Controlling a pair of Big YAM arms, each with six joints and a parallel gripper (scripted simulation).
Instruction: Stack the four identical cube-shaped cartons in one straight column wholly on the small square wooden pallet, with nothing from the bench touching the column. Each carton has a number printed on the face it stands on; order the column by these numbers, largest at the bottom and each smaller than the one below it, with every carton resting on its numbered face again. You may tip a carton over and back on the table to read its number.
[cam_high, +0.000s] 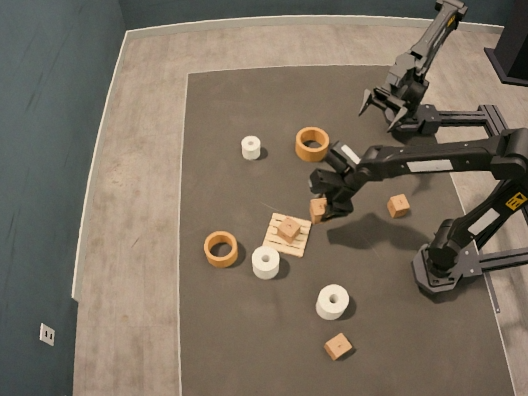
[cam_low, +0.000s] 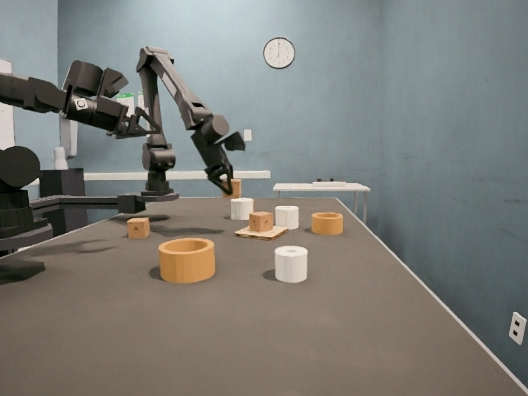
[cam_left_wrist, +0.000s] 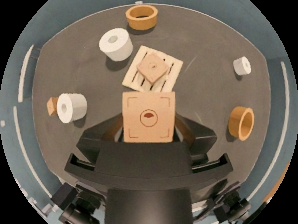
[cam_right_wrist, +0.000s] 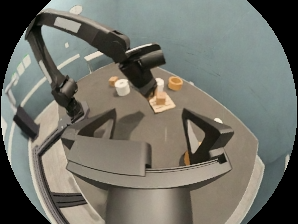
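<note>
Now: left hand 9 cm short of the carton, 1 cm to the right of it and 9 cm above it. The rest, counted from my left hand: wooden pallet: 9 cm ahead, 1 cm to the left, 13 cm below.
</note>
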